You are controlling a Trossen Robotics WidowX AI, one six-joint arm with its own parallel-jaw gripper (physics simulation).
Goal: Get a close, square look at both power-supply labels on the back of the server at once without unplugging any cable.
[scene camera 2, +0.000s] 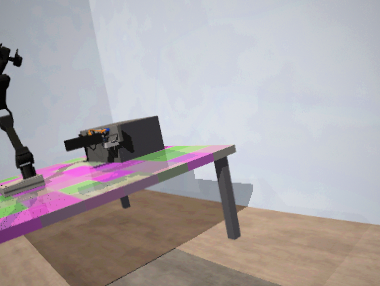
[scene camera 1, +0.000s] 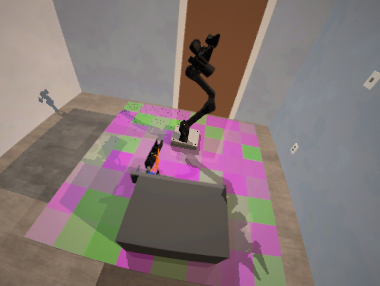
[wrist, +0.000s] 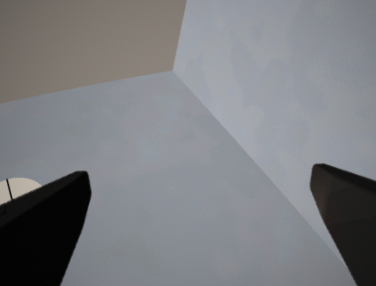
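Pixels of known places: gripper, fingertip midpoint: (scene camera 2: 9, 46) (scene camera 1: 216, 40) (wrist: 201, 179); arm's base, origin of the base link: (scene camera 2: 29, 177) (scene camera 1: 183, 138).
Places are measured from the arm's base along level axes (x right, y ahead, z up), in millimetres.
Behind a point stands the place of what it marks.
The server (scene camera 1: 175, 217) {z 158, x -77, y 644 mm} (scene camera 2: 142, 137) {z 55, x 136, y 641 mm} is a large dark grey box on the table. Its back, with the cables, faces the arm's side. Orange cables (scene camera 1: 157, 161) {z 111, x 96, y 343 mm} (scene camera 2: 95, 132) and a long black part (scene camera 1: 151, 156) {z 130, x 135, y 332 mm} (scene camera 2: 75, 144) {z 113, x 149, y 238 mm} stick out near one end of the back. The power-supply labels cannot be made out in any view. My gripper (wrist: 201, 179) {z 706, x -94, y 68 mm} is open and empty, with its two dark fingers wide apart. It is raised high above the table, well away from the server, and the wrist view faces walls and ceiling.
The black arm (scene camera 1: 212, 102) {z 359, x -148, y 7 mm} (scene camera 2: 17, 145) {z 173, x -16, y -17 mm} rises from a pale base plate (scene camera 1: 185, 142) {z 4, x -22, y 37 mm} (scene camera 2: 22, 185) {z -17, x 92, y -60 mm} on the table. The table (scene camera 1: 100, 225) {z -48, x 296, y 707 mm} (scene camera 2: 175, 170) {z -63, x 642, y 467 mm} has magenta and green squares. A brown door (scene camera 1: 240, 45) stands behind the arm. A pale round thing (wrist: 25, 185) shows in the wrist view.
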